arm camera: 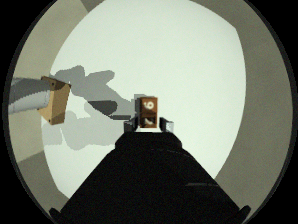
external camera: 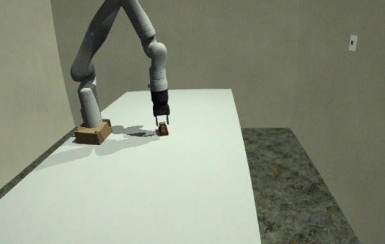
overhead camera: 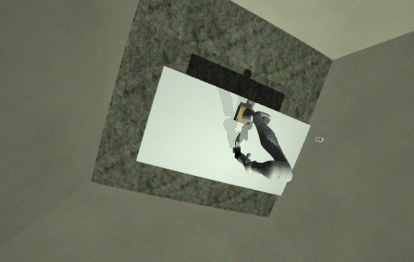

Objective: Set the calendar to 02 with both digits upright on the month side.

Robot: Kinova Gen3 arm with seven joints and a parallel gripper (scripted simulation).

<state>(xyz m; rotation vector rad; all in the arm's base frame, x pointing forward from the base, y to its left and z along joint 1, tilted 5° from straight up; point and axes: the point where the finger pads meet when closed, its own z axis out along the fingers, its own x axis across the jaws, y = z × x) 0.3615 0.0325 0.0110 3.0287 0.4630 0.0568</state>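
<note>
Now: hand 40 mm above the brown calendar cube. The rest, counted from my hand: brown tray 60 mm below, 20 mm to the left, 10 mm behind.
</note>
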